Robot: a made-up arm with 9 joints.
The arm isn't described. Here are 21 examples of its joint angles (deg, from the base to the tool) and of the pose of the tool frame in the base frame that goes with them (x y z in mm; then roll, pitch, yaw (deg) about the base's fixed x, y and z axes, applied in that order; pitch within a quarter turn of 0, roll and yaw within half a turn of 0).
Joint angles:
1: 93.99 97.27 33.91 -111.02 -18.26 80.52 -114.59 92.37 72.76
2: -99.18 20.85 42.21 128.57 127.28 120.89 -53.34 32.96 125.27
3: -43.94 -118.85 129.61 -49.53 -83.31 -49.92 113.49 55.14 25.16
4: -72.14 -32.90 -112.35 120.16 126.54 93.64 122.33 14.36 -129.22
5: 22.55 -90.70 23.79 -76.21 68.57 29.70 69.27 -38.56 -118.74
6: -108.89 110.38 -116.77 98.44 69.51 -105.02 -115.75 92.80 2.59
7: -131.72 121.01 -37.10 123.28 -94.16 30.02 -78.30 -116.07 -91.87
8: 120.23 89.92 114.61 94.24 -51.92 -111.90 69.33 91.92 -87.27
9: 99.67 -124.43 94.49 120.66 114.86 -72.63 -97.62 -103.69 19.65
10: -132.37 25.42 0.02 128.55 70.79 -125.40 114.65 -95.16 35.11
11: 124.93 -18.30 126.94 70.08 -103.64 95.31 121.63 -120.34 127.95
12: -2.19 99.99 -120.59 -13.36 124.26 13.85 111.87 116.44 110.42
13: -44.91 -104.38 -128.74 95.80 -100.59 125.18 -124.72 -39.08 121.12
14: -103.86 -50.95 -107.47 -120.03 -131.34 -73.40 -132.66 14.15 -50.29
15: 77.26 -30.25 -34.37 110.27 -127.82 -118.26 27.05 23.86 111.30
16: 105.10 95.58 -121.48 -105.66 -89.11 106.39 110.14 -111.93 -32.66
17: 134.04 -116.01 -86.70 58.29 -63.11 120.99 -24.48 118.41 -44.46
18: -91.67 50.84 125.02 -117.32 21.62 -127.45 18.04 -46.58 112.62
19: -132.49 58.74 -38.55 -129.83 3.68 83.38 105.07 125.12 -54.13
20: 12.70 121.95 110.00 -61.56 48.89 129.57 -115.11 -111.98 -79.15
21: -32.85 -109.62 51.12 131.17 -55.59 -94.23 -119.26 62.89 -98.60
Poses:
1: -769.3 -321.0 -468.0 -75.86 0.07 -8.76
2: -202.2 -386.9 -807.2 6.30 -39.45 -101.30
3: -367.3 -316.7 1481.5 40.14 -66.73 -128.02
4: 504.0 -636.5 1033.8 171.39 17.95 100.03
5: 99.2 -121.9 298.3 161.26 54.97 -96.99
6: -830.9 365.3 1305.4 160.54 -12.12 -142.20
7: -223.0 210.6 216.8 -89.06 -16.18 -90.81
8: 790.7 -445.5 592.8 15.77 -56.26 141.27
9: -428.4 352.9 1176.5 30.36 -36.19 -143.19
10: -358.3 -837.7 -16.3 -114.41 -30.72 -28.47
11: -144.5 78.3 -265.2 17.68 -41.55 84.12
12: 15.6 1051.2 -616.4 -62.89 33.46 161.09
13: -294.6 -181.2 -5.1 -50.77 -7.52 26.42
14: -299.2 -39.0 -441.6 174.94 24.45 -133.14
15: -3.3 836.2 189.7 -81.72 -74.72 167.47
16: -775.8 -0.7 294.9 -141.66 -44.83 144.32
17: -154.5 334.3 -74.6 -141.24 -13.08 23.54
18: -135.5 800.5 -338.2 135.96 44.01 4.56
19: -605.0 543.6 1313.8 -15.59 18.91 68.60
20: -1016.1 -887.6 -13.7 134.57 -27.09 28.49
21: -990.1 840.7 68.7 153.93 -64.58 176.14
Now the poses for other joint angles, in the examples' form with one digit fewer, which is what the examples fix.
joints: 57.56 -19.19 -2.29 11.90 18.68 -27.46 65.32 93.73 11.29
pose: -1045 215 877 -62.4 -10.6 145.9
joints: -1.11 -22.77 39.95 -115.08 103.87 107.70 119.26 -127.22 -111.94
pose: -753 -663 63 -37.1 42.2 167.0
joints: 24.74 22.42 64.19 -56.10 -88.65 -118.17 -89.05 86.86 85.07
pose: 271 -432 -609 -1.9 -25.0 -120.4
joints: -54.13 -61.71 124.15 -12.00 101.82 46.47 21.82 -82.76 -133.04
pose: 320 -891 305 153.3 -11.7 -140.3
